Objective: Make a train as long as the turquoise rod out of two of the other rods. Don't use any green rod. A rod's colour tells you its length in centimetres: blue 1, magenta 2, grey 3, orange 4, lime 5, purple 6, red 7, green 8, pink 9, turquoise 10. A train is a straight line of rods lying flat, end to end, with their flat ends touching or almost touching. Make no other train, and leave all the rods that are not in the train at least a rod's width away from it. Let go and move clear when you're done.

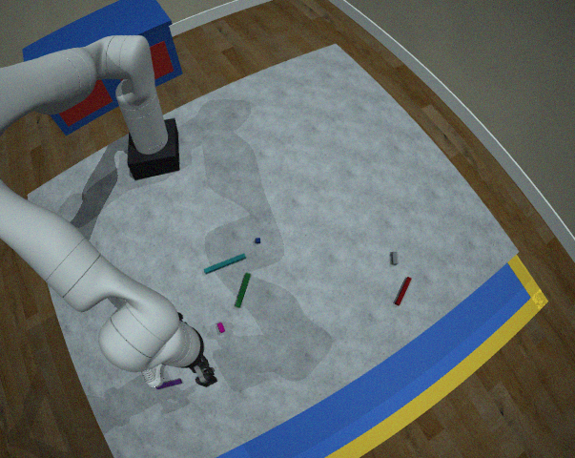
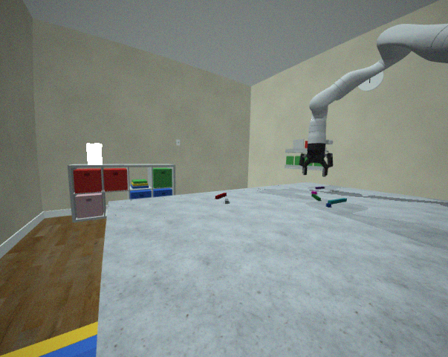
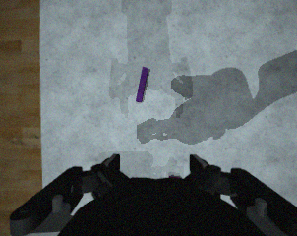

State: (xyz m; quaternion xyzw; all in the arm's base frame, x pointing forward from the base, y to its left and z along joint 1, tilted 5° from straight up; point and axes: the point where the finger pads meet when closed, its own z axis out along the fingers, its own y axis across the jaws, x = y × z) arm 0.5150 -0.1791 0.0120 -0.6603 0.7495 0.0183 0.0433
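Now: the grey rod 90 mm ahead of my hand, 470 mm to the left of it and 70 mm below it. The rest, counted from my hand: purple rod (10 mm ahead, 110 mm to the right, 70 mm below); magenta rod (30 mm behind, 60 mm to the left, 70 mm below); green rod (70 mm behind, 150 mm to the left, 70 mm below).
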